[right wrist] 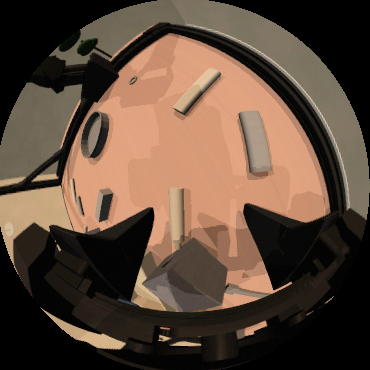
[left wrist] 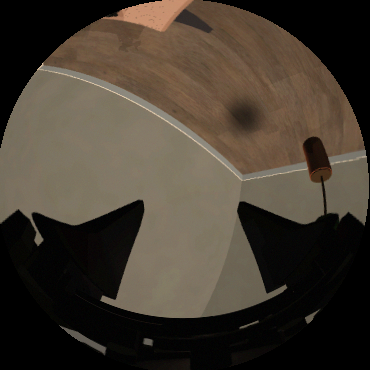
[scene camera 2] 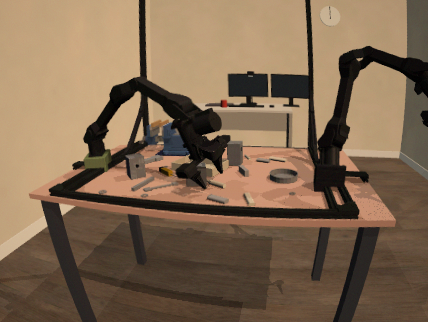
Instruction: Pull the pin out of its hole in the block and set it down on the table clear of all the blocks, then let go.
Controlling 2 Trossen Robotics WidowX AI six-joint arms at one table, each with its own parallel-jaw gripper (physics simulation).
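Places are measured from the left arm's base along level axes (x left, y down, z back), in metres.
Where they show: left gripper, fingertip midpoint: (left wrist: 192, 206); right gripper, fingertip midpoint: (right wrist: 199, 210) (scene camera 2: 213, 180); left arm's base, link origin: (right wrist: 85, 73) (scene camera 2: 329, 167); right arm's base, link origin: (scene camera 2: 97, 153).
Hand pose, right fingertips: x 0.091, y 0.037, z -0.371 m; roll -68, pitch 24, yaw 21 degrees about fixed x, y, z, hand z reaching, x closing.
Each offset is from my right fingertips to the top centre of the thing.
The cream pin @[dx -0.040, dy +0.016, dz -0.006 m] (scene camera 2: 216, 184) (right wrist: 176, 215) lies low along the table, its narrow end against the dark grey block @[dx -0.053, dy -0.028, dz -0.078 m] (scene camera 2: 204, 171) (right wrist: 195, 270). Whether that end sits inside a hole is hidden; a dark hole shows on another face of this block. My right gripper (scene camera 2: 212, 178) (right wrist: 199, 210) is open and empty, tilted above the block and the pin. In the right wrist view the pin's far end shows between the fingertips, nearer the left one; the fingers seem above it, not around it. My left gripper (left wrist: 192, 206) is open and empty, facing a wall away from the table.
A grey block with a hole @[dx -0.064, dy -0.048, dz -0.325 m] (scene camera 2: 135, 166) stands left; another grey block @[dx -0.286, dy -0.058, dz +0.005 m] (scene camera 2: 235, 153) stands behind. A round grey dish @[dx -0.149, dy +0.011, dz +0.212 m] (scene camera 2: 283, 175) (right wrist: 95, 135), a grey bar @[dx +0.076, dy +0.020, dz +0.034 m] (scene camera 2: 217, 198) (right wrist: 255, 142), a cream bar @[dx +0.056, dy +0.022, dz +0.123 m] (scene camera 2: 249, 198) (right wrist: 197, 91) and a short grey bar @[dx -0.175, dy +0.009, dz +0.062 m] (scene camera 2: 243, 170) (right wrist: 104, 205) lie around.
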